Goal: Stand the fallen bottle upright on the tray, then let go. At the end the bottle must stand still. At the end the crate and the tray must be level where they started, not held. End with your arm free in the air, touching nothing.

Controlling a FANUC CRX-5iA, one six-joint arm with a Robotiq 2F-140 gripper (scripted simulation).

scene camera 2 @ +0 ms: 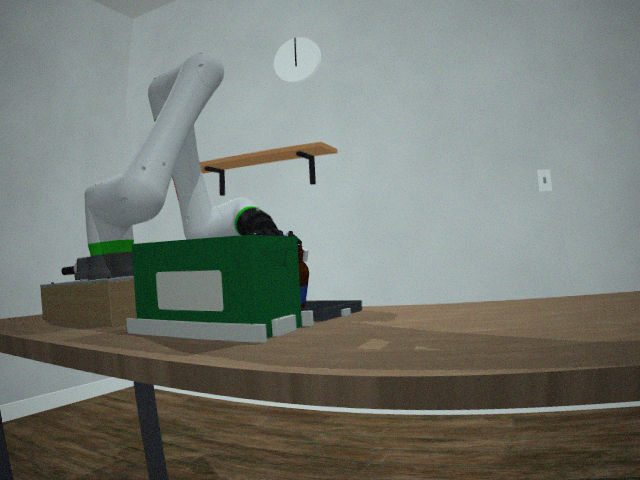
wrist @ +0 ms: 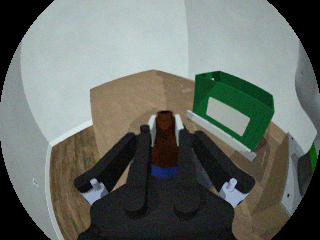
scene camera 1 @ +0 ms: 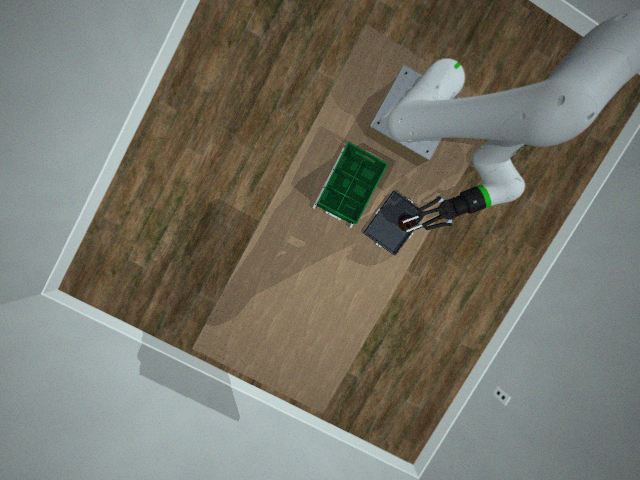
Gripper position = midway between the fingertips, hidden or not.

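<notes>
Scene camera 1 gives me my gripper [scene camera 1: 404,226] together with a tray [scene camera 1: 384,229]. I see the tray [scene camera 2: 321,312] again. In the wrist view there is a bottle [wrist: 164,160], and there too I see my own gripper [wrist: 165,121].
</notes>
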